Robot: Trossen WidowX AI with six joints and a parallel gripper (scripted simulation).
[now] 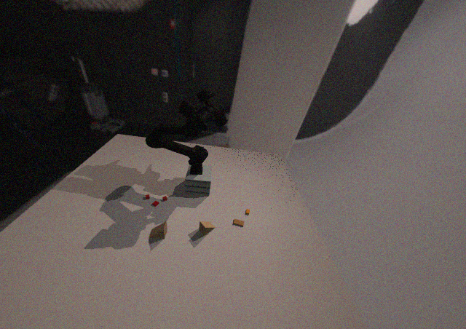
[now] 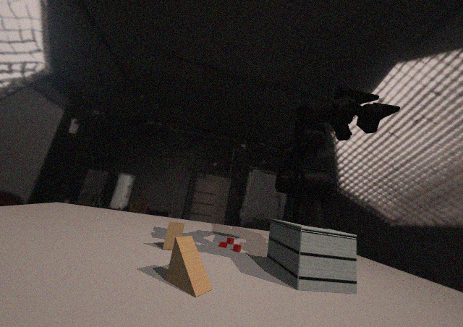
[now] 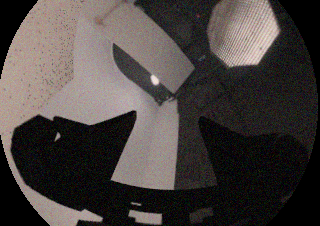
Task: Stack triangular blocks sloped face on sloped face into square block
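The tan triangular block is 45 cm ahead of my gripper tip, 43 cm below it and 21 cm to the right of it. Also, from my gripper tip: small orange piece (44 cm below, 34 cm ahead, 18 cm to the left).
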